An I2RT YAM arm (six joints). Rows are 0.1 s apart.
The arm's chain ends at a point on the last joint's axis. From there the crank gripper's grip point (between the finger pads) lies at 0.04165 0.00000 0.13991 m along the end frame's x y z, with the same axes.
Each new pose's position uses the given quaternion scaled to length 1; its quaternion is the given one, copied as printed.
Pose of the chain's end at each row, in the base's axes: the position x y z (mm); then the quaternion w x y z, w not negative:
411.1 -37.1 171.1 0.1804 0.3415 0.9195 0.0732
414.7 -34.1 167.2 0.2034 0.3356 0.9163 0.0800
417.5 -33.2 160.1 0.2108 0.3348 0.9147 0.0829
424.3 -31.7 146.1 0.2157 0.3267 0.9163 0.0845
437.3 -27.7 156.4 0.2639 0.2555 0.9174 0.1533
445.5 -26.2 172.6 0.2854 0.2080 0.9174 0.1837
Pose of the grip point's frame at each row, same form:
435.3 -8.2 30.1 0.1804 0.3415 0.9195 0.0732
445.5 -5.7 27.4 0.2034 0.3356 0.9163 0.0800
450.6 -4.8 20.8 0.2108 0.3348 0.9147 0.0829
458.4 -3.3 7.0 0.2157 0.3267 0.9163 0.0845
485.6 15.7 25.6 0.2639 0.2555 0.9174 0.1533
498.2 24.6 46.3 0.2854 0.2080 0.9174 0.1837

